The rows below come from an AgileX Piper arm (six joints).
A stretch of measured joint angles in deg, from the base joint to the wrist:
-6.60 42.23 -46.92 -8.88 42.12 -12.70
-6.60 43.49 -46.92 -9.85 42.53 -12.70
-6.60 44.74 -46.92 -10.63 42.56 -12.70
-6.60 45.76 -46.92 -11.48 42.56 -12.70
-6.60 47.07 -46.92 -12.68 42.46 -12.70
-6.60 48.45 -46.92 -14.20 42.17 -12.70
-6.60 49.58 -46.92 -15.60 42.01 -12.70
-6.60 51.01 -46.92 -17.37 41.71 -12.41
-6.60 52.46 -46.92 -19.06 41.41 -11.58
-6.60 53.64 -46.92 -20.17 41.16 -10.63
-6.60 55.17 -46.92 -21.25 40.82 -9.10
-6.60 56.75 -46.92 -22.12 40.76 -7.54
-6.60 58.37 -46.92 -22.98 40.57 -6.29
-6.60 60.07 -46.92 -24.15 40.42 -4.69
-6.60 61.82 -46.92 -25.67 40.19 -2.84
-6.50 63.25 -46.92 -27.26 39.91 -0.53
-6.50 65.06 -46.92 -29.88 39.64 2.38
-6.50 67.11 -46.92 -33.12 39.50 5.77
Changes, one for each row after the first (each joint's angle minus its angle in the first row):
0.00 1.26 0.00 -0.97 0.41 0.00
0.00 2.51 0.00 -1.75 0.44 0.00
0.00 3.53 0.00 -2.60 0.44 0.00
0.00 4.84 0.00 -3.80 0.34 0.00
0.00 6.22 0.00 -5.32 0.05 0.00
0.00 7.35 0.00 -6.72 -0.11 0.00
0.00 8.78 0.00 -8.49 -0.41 0.29
0.00 10.23 0.00 -10.18 -0.71 1.12
0.00 11.41 0.00 -11.29 -0.96 2.07
0.00 12.94 0.00 -12.37 -1.30 3.60
0.00 14.52 0.00 -13.24 -1.36 5.16
0.00 16.14 0.00 -14.10 -1.55 6.41
0.00 17.84 0.00 -15.27 -1.70 8.01
0.00 19.59 0.00 -16.79 -1.93 9.86
0.10 21.02 0.00 -18.38 -2.21 12.17
0.10 22.83 0.00 -21.00 -2.48 15.08
0.10 24.88 0.00 -24.24 -2.62 18.47

